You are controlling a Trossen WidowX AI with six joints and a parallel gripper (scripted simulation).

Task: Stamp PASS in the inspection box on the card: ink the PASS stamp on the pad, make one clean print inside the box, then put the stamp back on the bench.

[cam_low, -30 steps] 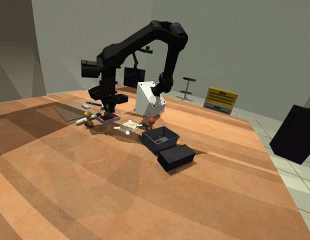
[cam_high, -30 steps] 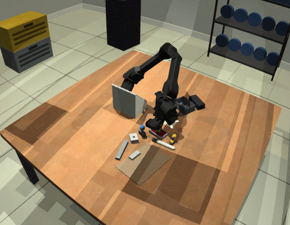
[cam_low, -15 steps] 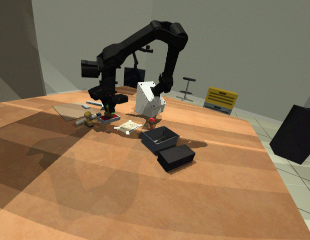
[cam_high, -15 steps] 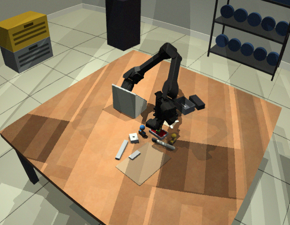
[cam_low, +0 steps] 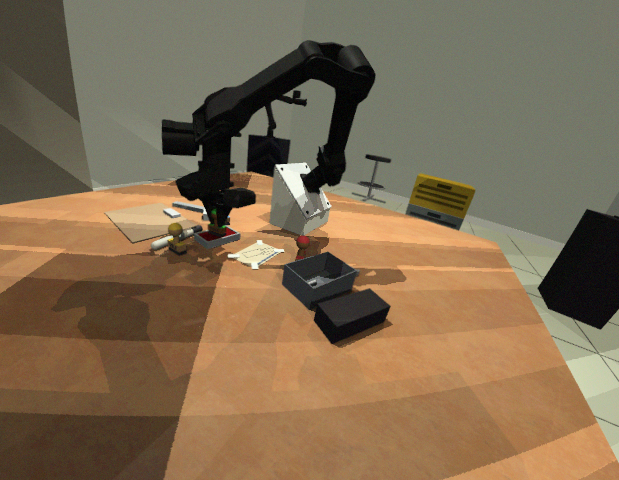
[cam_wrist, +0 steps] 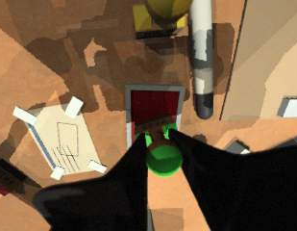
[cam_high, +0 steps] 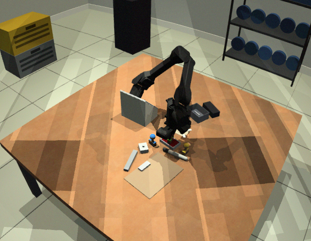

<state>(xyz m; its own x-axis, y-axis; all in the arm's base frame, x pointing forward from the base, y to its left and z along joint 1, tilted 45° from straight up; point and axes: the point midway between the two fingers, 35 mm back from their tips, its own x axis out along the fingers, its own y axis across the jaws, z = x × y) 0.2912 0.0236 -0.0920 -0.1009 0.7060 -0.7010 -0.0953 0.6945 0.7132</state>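
Right now the red ink pad is 3 cm below my gripper tip. Round my gripper tip: white marker 5 cm to the right, 5 cm ahead, 3 cm below; blue-knobbed stamp 7 cm to the right, 6 cm behind, 2 cm below; green-knobbed stamp right at my gripper tip.
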